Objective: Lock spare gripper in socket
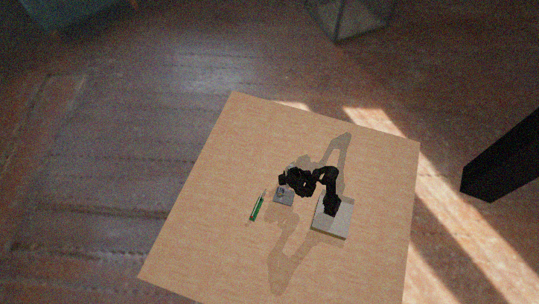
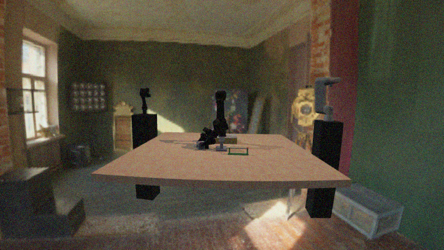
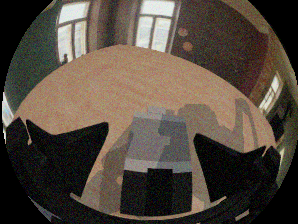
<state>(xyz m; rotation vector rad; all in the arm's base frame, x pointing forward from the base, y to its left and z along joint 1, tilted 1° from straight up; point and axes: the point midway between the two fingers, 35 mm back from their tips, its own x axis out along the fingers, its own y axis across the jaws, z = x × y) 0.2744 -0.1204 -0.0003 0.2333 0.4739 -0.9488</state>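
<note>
Right now the grey mount socket is 17 cm to the left of my gripper tip, 1 cm behind it and 1 cm above it. Also, from my gripper tip: spare gripper (1 cm to the left, 1 cm below, 1 cm behind); then green pin cradle (30 cm to the left, 9 cm ahead, 1 cm below).
</note>
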